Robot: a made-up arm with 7 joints.
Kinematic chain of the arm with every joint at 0, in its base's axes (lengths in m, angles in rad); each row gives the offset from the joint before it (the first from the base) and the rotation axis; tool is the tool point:
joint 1: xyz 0 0 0.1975 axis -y
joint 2: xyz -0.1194 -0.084 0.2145 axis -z
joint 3: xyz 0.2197 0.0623 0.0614 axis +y
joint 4: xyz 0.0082 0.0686 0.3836 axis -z
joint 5: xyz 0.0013 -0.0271 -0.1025 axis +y
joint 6: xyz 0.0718 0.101 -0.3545 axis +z
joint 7: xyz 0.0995 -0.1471 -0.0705 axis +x
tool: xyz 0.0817 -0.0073 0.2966
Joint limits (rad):
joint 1: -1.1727..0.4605
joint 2: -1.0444..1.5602
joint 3: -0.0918..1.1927
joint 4: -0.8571..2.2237
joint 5: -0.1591..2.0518
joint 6: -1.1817..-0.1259
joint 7: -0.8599..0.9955
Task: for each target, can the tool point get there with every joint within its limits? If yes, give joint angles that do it. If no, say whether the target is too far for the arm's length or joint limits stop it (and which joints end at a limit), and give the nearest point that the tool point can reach.
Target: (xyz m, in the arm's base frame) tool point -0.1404 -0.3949 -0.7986
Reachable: no: joint limits stop it (at a limit: joint 1, joint 4, joint 5, joint 6, joint 7) | nearest point 0.1251 -0.2447 -0.1716 | short by 0.697 m
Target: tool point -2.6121 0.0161 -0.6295
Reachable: no: too far | nearest point -0.7555 0.1347 0.3573 | short by 2.106 m
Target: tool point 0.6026 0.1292 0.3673
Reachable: yes | joints -0.8747 0.5692 0.5451 1.9482 1.7744 -0.5803 0.4286
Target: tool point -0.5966 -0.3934 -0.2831
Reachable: no: joint limits stop it (at a limit: joint 1, joint 2, joint 3, joint 5, joint 6, joint 7) | nearest point -0.3564 -0.4295 0.1232 | short by 0.473 m
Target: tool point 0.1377 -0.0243 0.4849
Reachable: yes | joints -0.2232 0.1343 0.0888 1.1648 0.9046 -0.4042 -0.2764
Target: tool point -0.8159 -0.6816 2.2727
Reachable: no: too far | nearest point -0.3405 -0.4294 1.0637 | short by 1.323 m
